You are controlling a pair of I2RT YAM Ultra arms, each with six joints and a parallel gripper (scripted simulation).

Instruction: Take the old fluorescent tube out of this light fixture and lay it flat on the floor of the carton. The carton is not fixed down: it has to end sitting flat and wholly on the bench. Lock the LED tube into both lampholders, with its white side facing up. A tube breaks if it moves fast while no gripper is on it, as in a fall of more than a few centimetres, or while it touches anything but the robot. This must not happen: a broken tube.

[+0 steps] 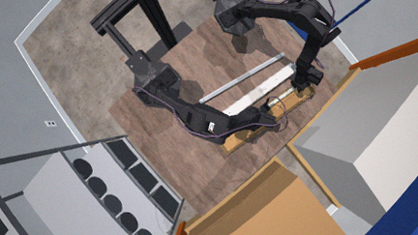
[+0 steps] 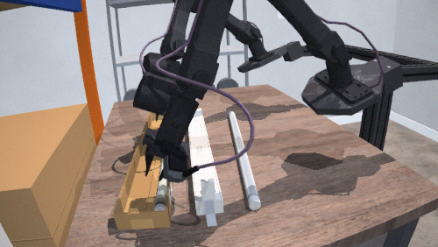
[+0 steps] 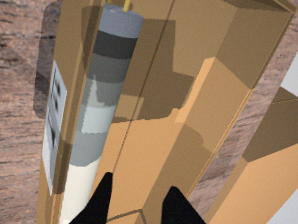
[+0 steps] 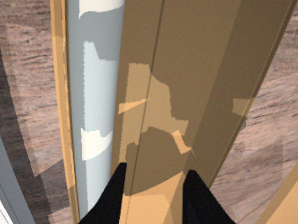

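The carton is 40 mm ahead of my right hand, 110 mm to the left of it and 50 mm below it. The rest, counted from my right hand: old fluorescent tube (120 mm to the left, 60 mm below); LED tube (220 mm behind, 160 mm to the left, 60 mm below); grey light fixture (100 mm behind, 120 mm to the left, 20 mm below).
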